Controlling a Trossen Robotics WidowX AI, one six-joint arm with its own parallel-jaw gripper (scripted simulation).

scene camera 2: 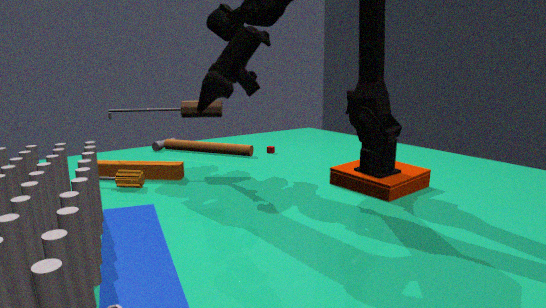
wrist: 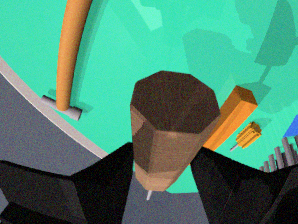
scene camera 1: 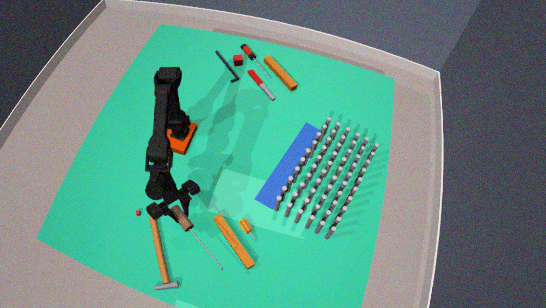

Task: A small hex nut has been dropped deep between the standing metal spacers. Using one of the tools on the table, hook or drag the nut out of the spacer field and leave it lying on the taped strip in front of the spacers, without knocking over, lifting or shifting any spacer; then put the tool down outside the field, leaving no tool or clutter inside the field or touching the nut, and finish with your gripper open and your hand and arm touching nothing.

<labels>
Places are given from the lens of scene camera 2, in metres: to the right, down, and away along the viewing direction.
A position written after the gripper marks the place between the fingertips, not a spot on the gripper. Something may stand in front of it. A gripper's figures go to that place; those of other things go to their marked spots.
gripper (scene camera 2: 199, 109): -0.17, -0.10, 0.82
hook tool (scene camera 2: 188, 109): -0.18, -0.10, 0.80
wooden-handled hammer (scene camera 2: 199, 146): -0.19, -0.02, 0.97
orange bar (scene camera 2: 162, 170): -0.22, 0.03, 0.72
The marked spots on the hook tool and the wooden-handled hammer are 0.19 m apart.
</labels>
